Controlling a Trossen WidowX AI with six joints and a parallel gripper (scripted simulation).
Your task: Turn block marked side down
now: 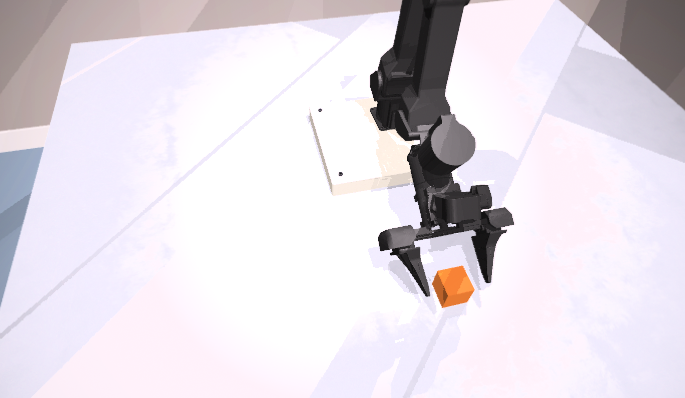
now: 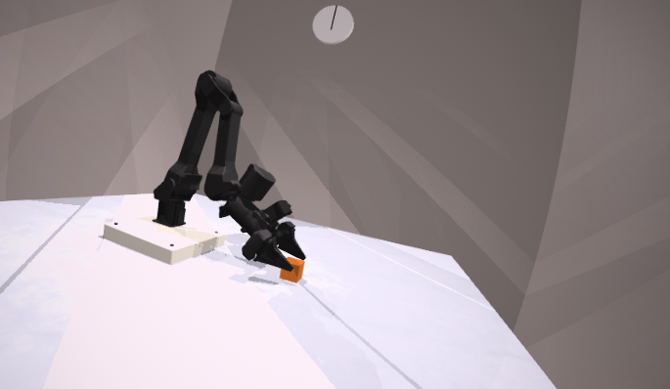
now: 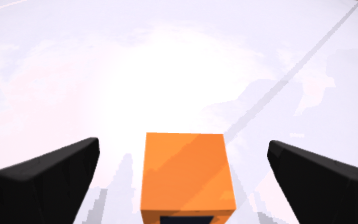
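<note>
Right now the orange block is 20 mm behind my gripper tip and 20 mm below it.
</note>
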